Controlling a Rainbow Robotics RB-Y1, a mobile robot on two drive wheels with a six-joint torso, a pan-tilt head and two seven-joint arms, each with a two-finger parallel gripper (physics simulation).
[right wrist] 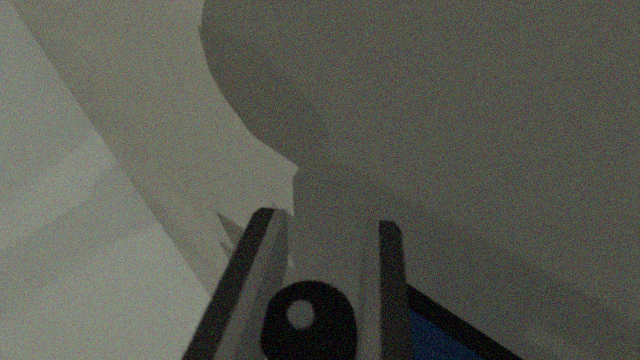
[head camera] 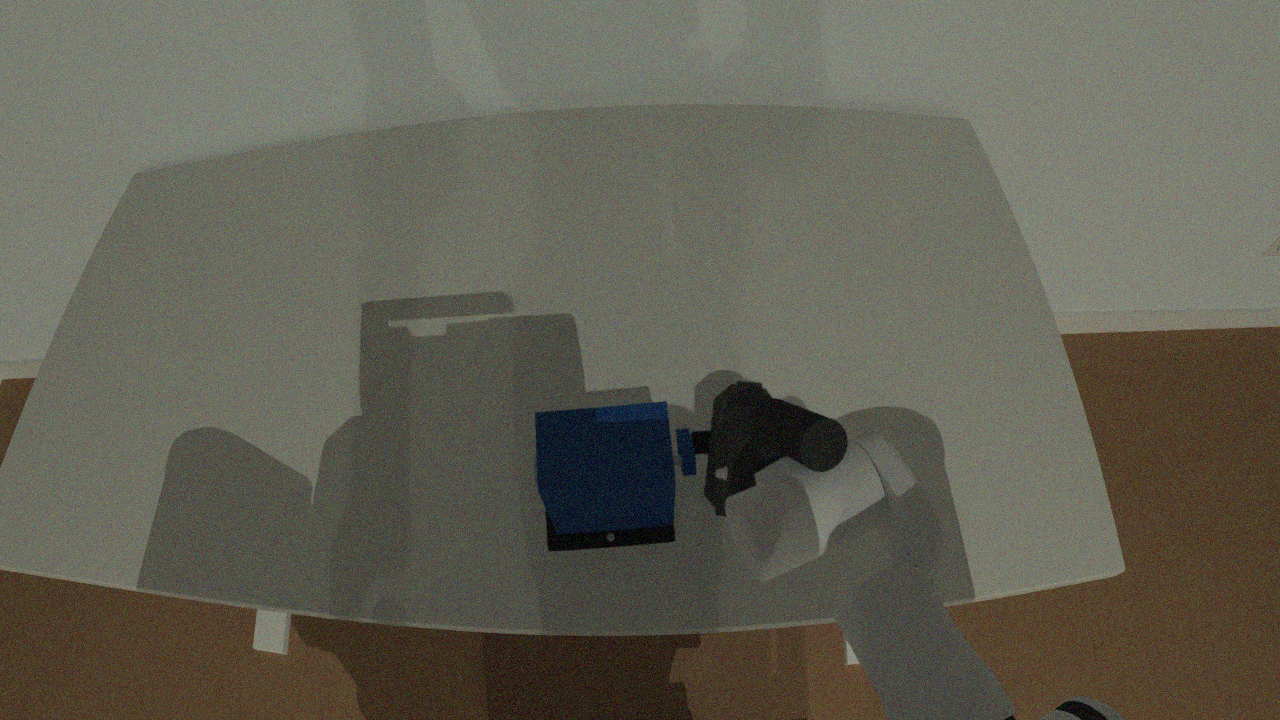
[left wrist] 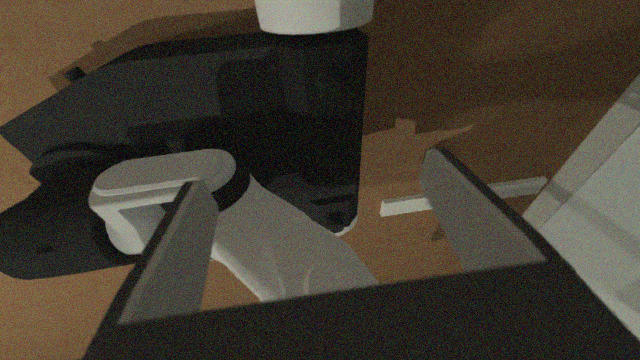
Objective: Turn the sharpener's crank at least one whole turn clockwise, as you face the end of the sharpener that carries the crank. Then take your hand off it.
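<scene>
The blue sharpener with a black base edge stands near the table's front edge; a blue corner with a black rim shows at the lower right of the right wrist view. Its crank arm is the thin blue bar at its right side in the head view. The black crank knob has a grey dot on its end. My right gripper is shut on this knob, with one finger on each side. My left gripper is open and empty, away from the sharpener.
The grey table casts up to a pale wall behind it. My right arm reaches in from the lower right. In the left wrist view, the robot's dark base is beside brown floor, and the table shows at the right.
</scene>
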